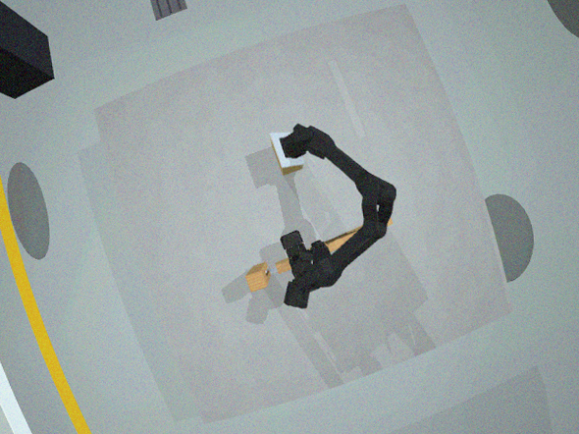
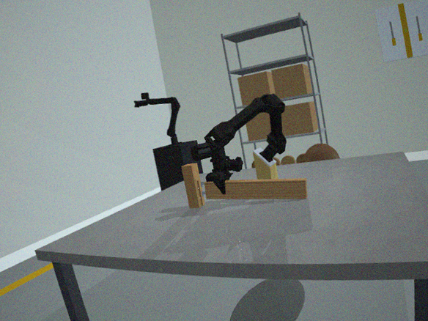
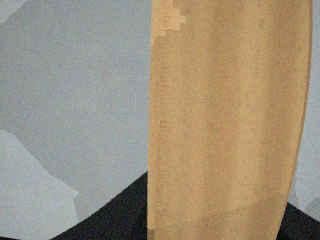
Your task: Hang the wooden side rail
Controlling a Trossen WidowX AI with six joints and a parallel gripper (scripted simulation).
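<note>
Right now my gripper tip is 1 cm short of the wooden headboard post, 14 cm to the left of it and 4 cm below it.
</note>
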